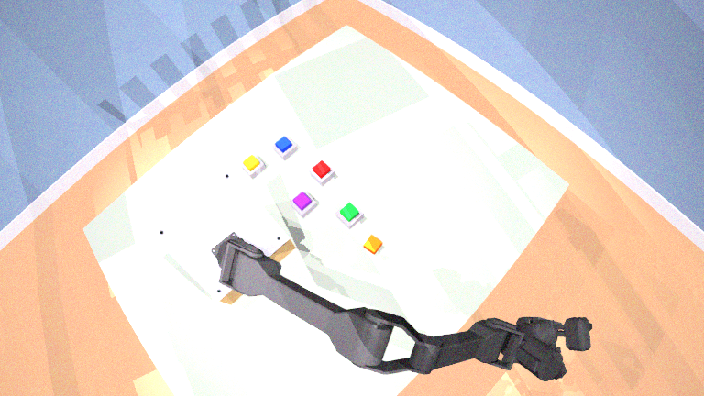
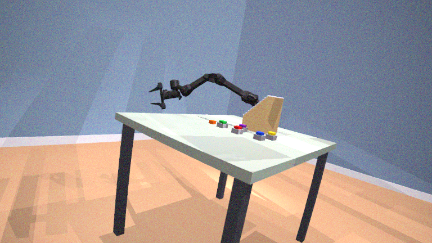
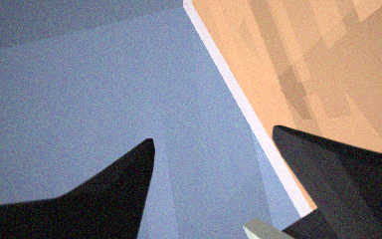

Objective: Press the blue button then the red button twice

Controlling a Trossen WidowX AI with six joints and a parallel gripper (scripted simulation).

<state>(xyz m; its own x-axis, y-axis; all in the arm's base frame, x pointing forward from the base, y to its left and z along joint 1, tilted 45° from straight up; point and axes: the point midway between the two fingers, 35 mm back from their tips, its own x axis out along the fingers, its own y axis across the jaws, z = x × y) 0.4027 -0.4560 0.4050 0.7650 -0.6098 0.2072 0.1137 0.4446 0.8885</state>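
Right now my gripper tip is 16 cm past the blue button, 82 cm to the right of it and 4 cm above it. The rest, counted from my gripper tip: purple button: 23 cm behind, 66 cm to the left, 4 cm below; green button: 16 cm behind, 56 cm to the left, 4 cm below; orange block: 17 cm behind, 47 cm to the left, 6 cm below.
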